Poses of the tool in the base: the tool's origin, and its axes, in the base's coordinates. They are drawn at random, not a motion.
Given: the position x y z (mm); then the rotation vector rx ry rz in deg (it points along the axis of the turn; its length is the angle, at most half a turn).
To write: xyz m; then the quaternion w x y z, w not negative. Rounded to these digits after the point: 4 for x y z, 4 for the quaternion.
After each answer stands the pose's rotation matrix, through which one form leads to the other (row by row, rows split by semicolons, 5 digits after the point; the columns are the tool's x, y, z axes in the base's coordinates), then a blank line. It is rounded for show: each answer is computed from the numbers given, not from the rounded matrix.
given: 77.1 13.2 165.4 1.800 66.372 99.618
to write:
0.0771 0.0132 0.1654 0.5021 0.0130 0.4794 0.7196
-0.49538 -0.71020 0.50020; 0.73514 -0.03599 0.67696; -0.46278 0.70307 0.53993

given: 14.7 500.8 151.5 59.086 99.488 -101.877
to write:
0.0147 0.5008 0.1515 0.2235 0.3736 0.6290 -0.6441
-0.62099 0.75787 -0.20003; 0.18200 -0.10882 -0.97726; -0.76240 -0.64327 -0.07036

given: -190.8 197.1 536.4 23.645 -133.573 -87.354
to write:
-0.1908 0.1971 0.5364 0.1621 0.1446 -0.8169 -0.5343
-0.90562 -0.06308 -0.41936; -0.40948 0.38731 0.82602; 0.11032 0.91979 -0.37659

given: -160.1 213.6 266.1 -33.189 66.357 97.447
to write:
-0.1601 0.2136 0.2661 0.4812 -0.2376 0.4750 0.6975
-0.42410 -0.89685 0.12568; 0.44555 -0.08581 0.89113; -0.78843 0.43393 0.43598

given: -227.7 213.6 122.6 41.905 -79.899 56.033
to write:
-0.2277 0.2136 0.1226 0.6004 0.3155 -0.6016 0.4219
-0.07995 -0.88630 -0.45615; 0.12695 0.44483 -0.88657; 0.98868 -0.12879 0.07695

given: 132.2 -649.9 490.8 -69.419 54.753 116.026
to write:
0.1322 -0.6499 0.4908 0.2934 -0.4549 0.3588 0.7604
-0.41386 -0.77272 -0.48127; 0.11975 -0.57029 0.81267; -0.90243 0.27870 0.32855

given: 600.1 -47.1 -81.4 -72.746 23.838 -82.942
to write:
0.6001 -0.0471 -0.0814 0.5529 -0.5370 0.1760 -0.6123
0.18820 0.48806 0.85228; -0.86610 -0.32670 0.37833; 0.46309 -0.80936 0.36122

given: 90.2 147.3 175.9 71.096 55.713 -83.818
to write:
0.0902 0.1473 0.1759 0.4754 0.5076 0.3978 -0.5984
-0.03262 0.97282 -0.22927; -0.16523 -0.23148 -0.95870; -0.98572 0.00661 0.16829

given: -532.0 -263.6 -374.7 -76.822 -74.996 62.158
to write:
-0.5320 -0.2636 -0.3747 0.4690 -0.5469 -0.5339 0.4425
0.03824 0.16888 -0.98489; 0.99913 0.01014 0.04053; 0.01683 -0.98558 -0.16835

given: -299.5 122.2 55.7 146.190 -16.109 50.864
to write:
-0.2995 0.1222 0.0557 0.2111 0.9182 -0.1012 0.3195
0.77540 -0.32072 0.54397; -0.05090 -0.89037 -0.45239; 0.62942 0.32309 -0.70671

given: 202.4 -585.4 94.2 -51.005 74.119 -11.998
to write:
0.2024 -0.5854 0.0942 0.7023 -0.4000 0.5813 -0.0941
0.30656 -0.33283 0.89176; -0.59717 0.66230 0.45248; -0.74122 -0.67125 0.00428

